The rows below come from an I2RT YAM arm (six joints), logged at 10 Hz.
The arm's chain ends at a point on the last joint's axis. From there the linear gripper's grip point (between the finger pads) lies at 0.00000 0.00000 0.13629 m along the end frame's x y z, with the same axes.
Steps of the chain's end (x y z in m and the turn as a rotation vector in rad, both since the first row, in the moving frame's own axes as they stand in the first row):
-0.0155 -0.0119 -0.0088 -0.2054 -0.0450 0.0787
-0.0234 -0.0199 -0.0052 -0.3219 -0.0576 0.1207
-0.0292 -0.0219 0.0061 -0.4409 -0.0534 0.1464
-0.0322 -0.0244 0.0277 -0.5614 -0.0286 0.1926
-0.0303 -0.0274 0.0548 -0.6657 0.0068 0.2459
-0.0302 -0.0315 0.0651 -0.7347 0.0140 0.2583
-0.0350 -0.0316 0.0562 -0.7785 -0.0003 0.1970
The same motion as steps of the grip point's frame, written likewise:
-0.0227 0.0156 -0.0118 -0.2054 -0.0450 0.0787
-0.0337 0.0226 -0.0124 -0.3219 -0.0576 0.1207
-0.0405 0.0355 -0.0071 -0.4409 -0.0534 0.1464
-0.0430 0.0473 0.0068 -0.5614 -0.0286 0.1926
-0.0401 0.0560 0.0258 -0.6657 0.0068 0.2459
-0.0408 0.0590 0.0301 -0.7347 0.0140 0.2583
-0.0449 0.0635 0.0171 -0.7785 -0.0003 0.1970

